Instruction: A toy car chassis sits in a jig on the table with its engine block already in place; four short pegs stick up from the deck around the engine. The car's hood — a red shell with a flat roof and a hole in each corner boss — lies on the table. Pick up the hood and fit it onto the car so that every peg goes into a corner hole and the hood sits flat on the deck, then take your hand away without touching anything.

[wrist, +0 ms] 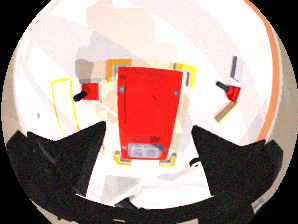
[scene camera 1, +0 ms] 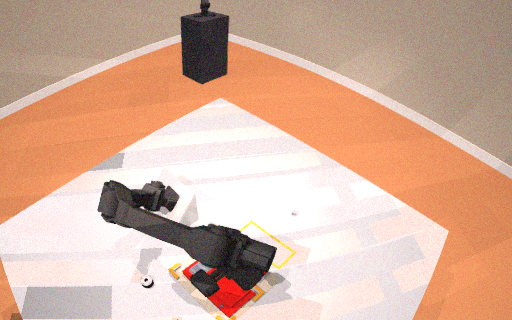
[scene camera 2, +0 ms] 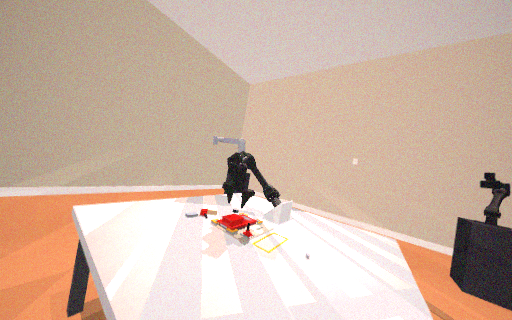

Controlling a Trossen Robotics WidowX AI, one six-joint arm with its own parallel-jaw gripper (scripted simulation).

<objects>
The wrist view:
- my gripper: 150, 127
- red hood: 149, 98
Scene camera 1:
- my gripper: 227, 280
</objects>
